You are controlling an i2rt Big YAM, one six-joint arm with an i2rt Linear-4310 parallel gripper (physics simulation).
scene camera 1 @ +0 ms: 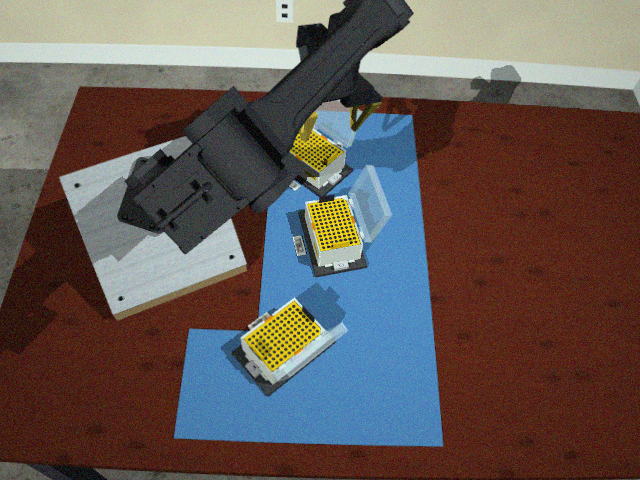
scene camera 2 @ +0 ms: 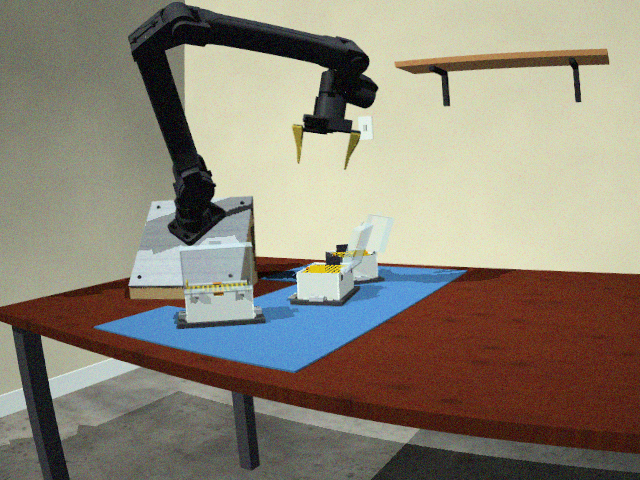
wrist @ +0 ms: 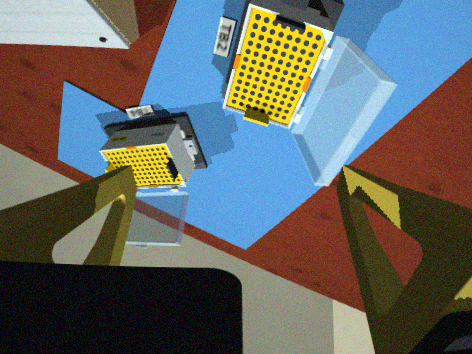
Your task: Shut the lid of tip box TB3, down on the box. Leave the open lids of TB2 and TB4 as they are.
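Three white tip boxes with yellow racks have raised clear lids. TB2 is the middle one, labelled in the wrist view; its lid leans outward. The far box has its lid tilted back. The near box has its lid upright. Which of the far and near boxes is TB3 or TB4 I cannot tell; their labels are unreadable. My gripper is open and empty, high above the boxes.
The boxes sit on a blue mat on a red-brown table. The arm's base is on a sloped pale board at the left. A wooden shelf is on the wall.
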